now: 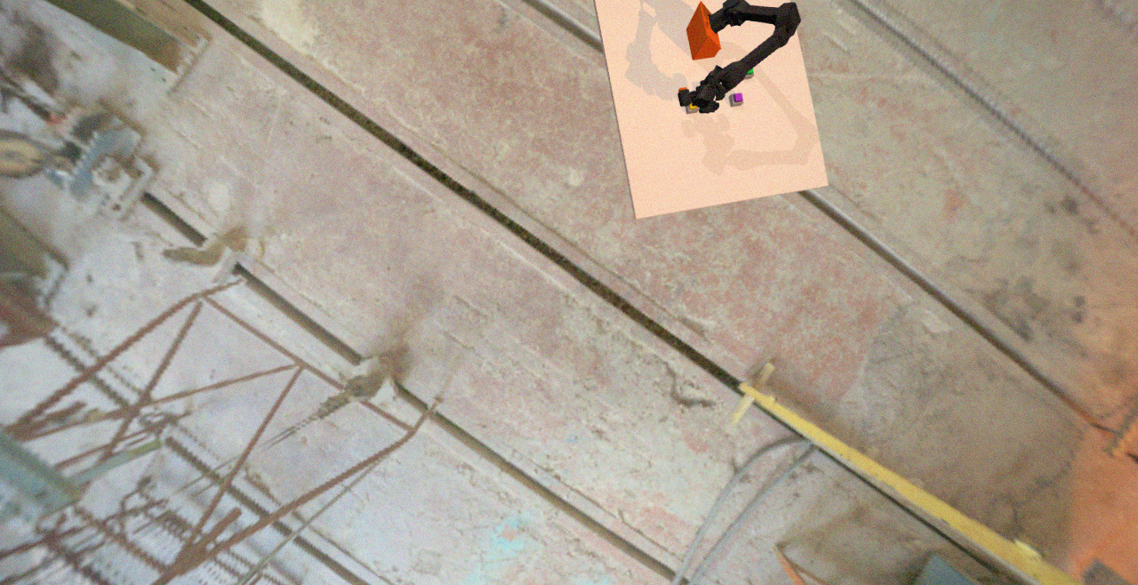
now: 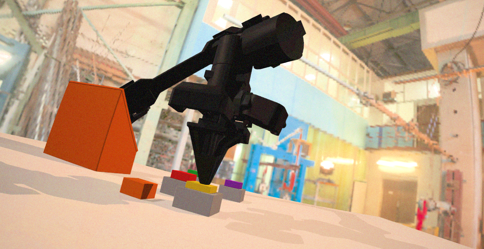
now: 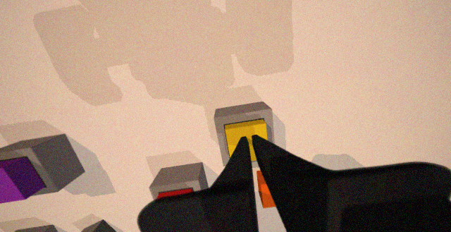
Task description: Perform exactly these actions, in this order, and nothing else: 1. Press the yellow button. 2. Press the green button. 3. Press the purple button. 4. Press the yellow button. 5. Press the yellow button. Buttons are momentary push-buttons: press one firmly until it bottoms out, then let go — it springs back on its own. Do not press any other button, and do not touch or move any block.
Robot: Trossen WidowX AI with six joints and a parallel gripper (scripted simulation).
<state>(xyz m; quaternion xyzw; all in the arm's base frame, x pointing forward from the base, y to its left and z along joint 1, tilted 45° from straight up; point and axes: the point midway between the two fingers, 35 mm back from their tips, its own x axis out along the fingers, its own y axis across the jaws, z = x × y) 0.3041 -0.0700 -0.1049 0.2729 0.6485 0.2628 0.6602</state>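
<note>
Right now the yellow button is 10 mm below my gripper tip. From my gripper tip the other things lie so: red button (80 mm to the left, 60 mm behind); small orange block (80 mm behind, 20 mm to the right, 20 mm below); purple button (210 mm to the left).
</note>
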